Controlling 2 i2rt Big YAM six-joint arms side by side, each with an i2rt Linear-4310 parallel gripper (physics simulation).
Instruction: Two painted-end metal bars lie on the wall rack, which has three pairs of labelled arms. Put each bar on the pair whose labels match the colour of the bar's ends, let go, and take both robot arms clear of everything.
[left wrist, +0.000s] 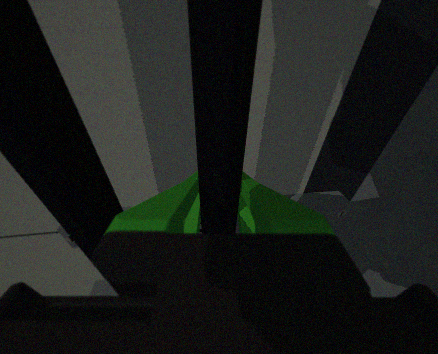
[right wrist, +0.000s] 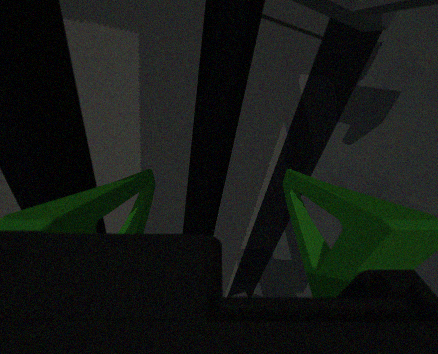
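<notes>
A long, dark metal bar runs down the middle of both wrist views. My left gripper has its green fingers drawn together on both sides of this bar; its fingertips are partly hidden by the bar. My right gripper is open, with the bar passing between its spread green fingers and a gap on each side. A second long dark bar shows at the left of both views, outside the fingers. The painted ends and the rack's coloured labels do not show in either view.
A further dark, bluish strip slants down the right side of both views; I cannot tell what it is. Pale and grey surfaces lie behind the bars. A dark grey angular shape is at the upper right of the right wrist view.
</notes>
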